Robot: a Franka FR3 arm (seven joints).
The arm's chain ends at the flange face. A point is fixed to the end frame.
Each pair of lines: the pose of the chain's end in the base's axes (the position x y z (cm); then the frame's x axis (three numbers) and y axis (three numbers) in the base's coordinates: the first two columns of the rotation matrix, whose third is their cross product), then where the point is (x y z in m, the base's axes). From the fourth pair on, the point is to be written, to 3 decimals.
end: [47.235 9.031 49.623 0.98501 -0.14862 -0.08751 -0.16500 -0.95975 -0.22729]
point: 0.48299 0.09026 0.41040
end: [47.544 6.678 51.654 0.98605 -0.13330 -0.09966 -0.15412 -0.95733 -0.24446]
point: 0.48525 0.06855 0.43063
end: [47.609 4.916 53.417 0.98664 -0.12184 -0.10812 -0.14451 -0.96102 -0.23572]
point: 0.48506 0.05039 0.44816
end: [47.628 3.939 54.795 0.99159 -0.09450 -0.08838 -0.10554 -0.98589 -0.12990]
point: 0.486 0.032 0.462
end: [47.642 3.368 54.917 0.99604 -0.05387 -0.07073 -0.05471 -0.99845 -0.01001]
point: 0.488 0.016 0.465
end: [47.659 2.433 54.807 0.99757 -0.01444 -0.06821 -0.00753 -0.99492 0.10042]
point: 0.489 -0.002 0.467
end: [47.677 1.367 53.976 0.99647 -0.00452 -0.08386 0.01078 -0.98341 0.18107]
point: 0.488 -0.019 0.460
